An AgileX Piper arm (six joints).
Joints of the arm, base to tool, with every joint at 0 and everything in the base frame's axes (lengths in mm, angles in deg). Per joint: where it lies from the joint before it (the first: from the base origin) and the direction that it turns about. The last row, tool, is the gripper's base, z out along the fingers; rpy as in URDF.
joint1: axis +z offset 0 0 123
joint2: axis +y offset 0 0 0
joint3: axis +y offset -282.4 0 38.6
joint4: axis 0.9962 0 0.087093 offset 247.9 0 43.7
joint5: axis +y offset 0 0 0
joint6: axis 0.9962 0 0.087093 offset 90.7 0 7.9
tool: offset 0 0 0 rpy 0 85.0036 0
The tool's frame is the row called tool.
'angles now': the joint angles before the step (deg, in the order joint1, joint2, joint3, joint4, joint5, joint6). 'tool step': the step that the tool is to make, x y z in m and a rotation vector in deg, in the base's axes. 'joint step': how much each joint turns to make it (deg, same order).
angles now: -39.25, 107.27, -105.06, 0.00, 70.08, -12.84
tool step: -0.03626, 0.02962, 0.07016, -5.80, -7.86, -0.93
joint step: 0.00, -10.71, 0.17, 0.00, 0.79, 1.05
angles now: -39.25, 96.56, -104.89, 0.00, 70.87, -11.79
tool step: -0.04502, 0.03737, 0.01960, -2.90, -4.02, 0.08
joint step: 0.00, -12.77, 11.24, 0.31, -3.42, -0.02
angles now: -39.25, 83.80, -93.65, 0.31, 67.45, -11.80
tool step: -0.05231, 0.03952, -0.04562, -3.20, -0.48, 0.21
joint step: 0.00, -16.06, 25.29, -1.86, -11.63, -0.53
